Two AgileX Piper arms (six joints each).
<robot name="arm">
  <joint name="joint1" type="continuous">
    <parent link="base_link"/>
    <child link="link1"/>
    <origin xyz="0 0 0.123" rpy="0 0 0"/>
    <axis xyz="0 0 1"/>
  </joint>
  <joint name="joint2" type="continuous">
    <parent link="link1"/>
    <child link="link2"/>
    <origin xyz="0 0 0" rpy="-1.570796 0 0"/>
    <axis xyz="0 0 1"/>
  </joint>
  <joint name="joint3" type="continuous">
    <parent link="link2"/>
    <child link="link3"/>
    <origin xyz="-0.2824 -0.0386 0" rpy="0 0 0"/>
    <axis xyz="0 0 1"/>
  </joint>
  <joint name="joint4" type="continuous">
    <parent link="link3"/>
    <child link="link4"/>
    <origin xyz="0.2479 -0.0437 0" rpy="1.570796 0 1.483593"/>
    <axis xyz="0 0 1"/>
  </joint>
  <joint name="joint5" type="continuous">
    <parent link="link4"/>
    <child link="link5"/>
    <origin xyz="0 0 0" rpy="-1.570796 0 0"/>
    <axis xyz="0 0 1"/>
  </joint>
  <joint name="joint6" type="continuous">
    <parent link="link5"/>
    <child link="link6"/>
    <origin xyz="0 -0.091 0" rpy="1.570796 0 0"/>
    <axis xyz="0 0 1"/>
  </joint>
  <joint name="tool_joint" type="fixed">
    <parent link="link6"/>
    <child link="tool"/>
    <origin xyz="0 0 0" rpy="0 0 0"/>
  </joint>
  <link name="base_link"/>
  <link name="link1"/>
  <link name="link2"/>
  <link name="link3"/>
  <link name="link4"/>
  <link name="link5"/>
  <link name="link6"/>
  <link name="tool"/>
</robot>
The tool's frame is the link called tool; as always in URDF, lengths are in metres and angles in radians. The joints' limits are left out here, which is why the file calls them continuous.
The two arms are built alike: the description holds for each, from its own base.
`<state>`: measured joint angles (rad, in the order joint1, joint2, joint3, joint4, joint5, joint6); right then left.
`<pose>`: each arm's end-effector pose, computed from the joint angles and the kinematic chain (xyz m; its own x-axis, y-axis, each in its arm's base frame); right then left.
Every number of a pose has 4 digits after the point.
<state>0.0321 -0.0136 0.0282 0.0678 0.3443 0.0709 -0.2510 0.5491 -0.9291 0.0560 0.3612 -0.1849</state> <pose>0.0532 0.0038 0.1735 -0.2724 0.1256 -0.9540 -0.0177 0.9906 0.1355 0.0816 -0.0191 0.4455 0.0718 -0.1548 -0.9853 0.2409 0.9613 -0.1335</pose>
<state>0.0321 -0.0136 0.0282 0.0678 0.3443 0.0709 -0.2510 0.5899 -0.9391 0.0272 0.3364 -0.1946</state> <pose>0.0532 0.0038 0.1735 -0.2724 0.1256 -0.9540 -0.0177 0.9906 0.1355 0.0925 -0.0229 0.4471 0.0551 -0.1877 -0.9807 0.2526 0.9529 -0.1682</pose>
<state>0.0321 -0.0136 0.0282 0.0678 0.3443 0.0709 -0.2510 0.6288 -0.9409 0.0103 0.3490 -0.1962</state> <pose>0.0532 0.0038 0.1735 -0.2724 0.1256 -0.9540 -0.0177 0.9906 0.1355 0.1044 -0.0264 0.4426 0.0025 -0.1921 -0.9814 0.2497 0.9504 -0.1854</pose>
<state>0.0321 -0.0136 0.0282 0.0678 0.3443 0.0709 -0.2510 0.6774 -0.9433 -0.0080 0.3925 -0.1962</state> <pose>0.0532 0.0038 0.1735 -0.2724 0.1256 -0.9540 -0.0177 0.9906 0.1355 0.1189 -0.0308 0.4338 -0.0882 -0.1861 -0.9786 0.2384 0.9499 -0.2021</pose>
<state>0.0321 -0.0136 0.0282 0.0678 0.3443 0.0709 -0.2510 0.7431 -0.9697 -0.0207 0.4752 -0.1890</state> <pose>0.0532 0.0038 0.1735 -0.2724 0.1256 -0.9540 -0.0177 0.9906 0.1355 0.1351 -0.0355 0.4262 -0.2053 -0.1599 -0.9656 0.2199 0.9538 -0.2047</pose>
